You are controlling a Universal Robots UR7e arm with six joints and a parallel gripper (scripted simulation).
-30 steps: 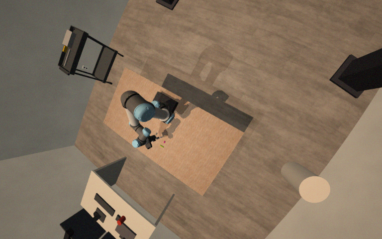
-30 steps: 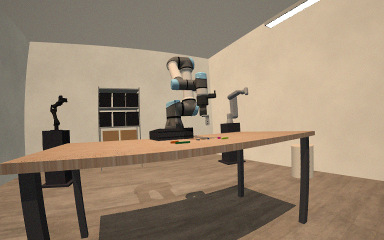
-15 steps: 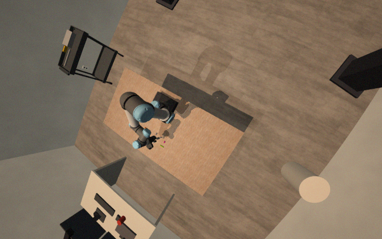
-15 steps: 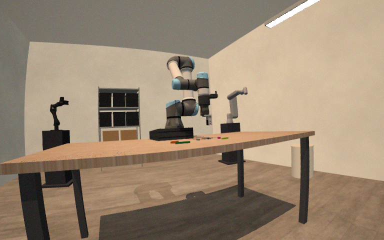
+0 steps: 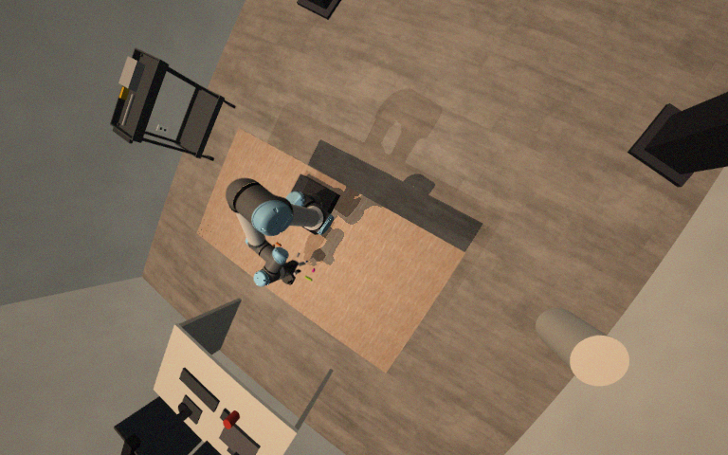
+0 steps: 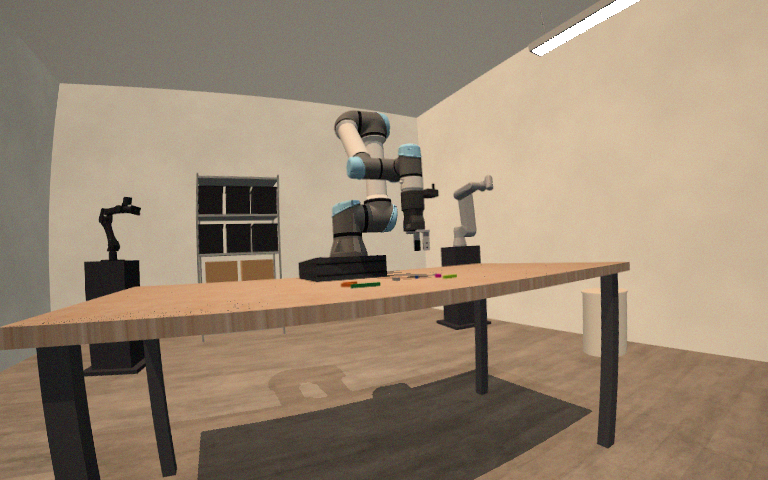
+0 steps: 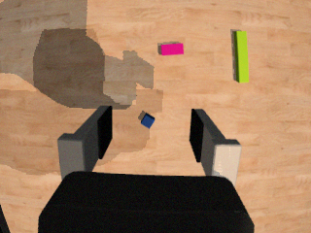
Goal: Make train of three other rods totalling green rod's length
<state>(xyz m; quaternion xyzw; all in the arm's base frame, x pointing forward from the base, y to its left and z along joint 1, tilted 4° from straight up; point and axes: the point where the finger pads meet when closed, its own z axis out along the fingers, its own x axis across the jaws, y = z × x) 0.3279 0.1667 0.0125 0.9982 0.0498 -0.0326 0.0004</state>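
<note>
My hand is 1 cm short of the magenta rod, 5 cm to the right of it and 10 cm above it. Round my hand: lime rod (8 cm ahead, 5 cm to the left, 10 cm below); small blue rod (2 cm to the right, 10 cm below); grey rod (1 cm ahead, 10 cm to the right, 10 cm below).
</note>
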